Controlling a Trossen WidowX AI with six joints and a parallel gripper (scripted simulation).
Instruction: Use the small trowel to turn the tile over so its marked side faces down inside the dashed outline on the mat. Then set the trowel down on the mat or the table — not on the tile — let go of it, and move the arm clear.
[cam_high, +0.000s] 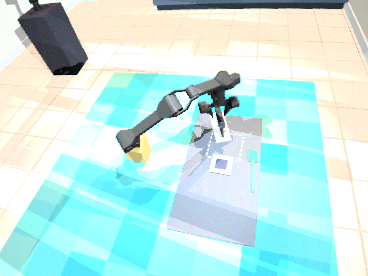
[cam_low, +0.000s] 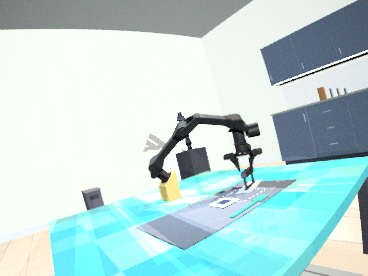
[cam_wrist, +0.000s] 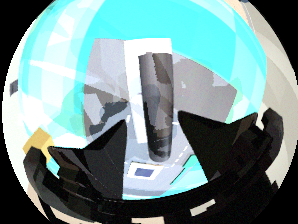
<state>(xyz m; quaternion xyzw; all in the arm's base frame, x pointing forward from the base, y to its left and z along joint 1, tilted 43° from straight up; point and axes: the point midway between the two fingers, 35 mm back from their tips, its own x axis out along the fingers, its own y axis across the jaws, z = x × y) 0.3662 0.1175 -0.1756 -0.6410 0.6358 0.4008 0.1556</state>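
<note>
My gripper tip is now 230 mm to the left of the white tile, 70 mm above it and 30 mm short of it. Round my gripper tip: grey mat 230 mm to the right, 100 mm below, 30 mm ahead; then teal tool 220 mm to the right, 170 mm ahead, 70 mm below.
</note>
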